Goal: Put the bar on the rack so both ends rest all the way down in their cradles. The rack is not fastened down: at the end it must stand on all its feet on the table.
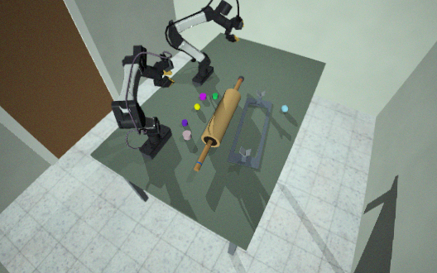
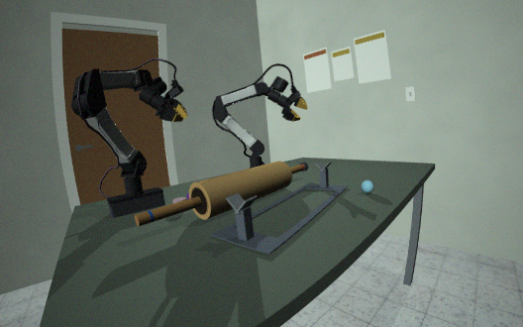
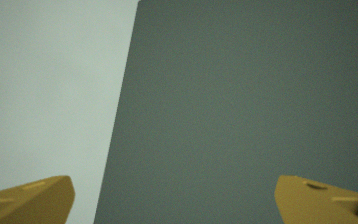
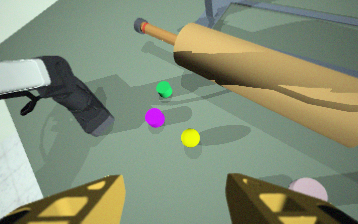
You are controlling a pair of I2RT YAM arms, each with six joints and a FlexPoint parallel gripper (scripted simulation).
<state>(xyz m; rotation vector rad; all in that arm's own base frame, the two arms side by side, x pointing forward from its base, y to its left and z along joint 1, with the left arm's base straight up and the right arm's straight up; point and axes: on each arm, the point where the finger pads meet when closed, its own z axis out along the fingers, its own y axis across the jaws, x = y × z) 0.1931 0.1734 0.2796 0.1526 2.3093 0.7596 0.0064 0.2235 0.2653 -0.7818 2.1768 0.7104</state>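
Note:
Right now the green piece is 50 mm behind my left hand, 320 mm to the right of it and 290 mm below it. From my left hand the other things lie so: yellow ball: 120 mm behind, 460 mm to the right, 290 mm below; wooden bar: 70 mm ahead, 490 mm to the right, 250 mm below; magenta piece: 120 mm behind, 350 mm to the right, 290 mm below.

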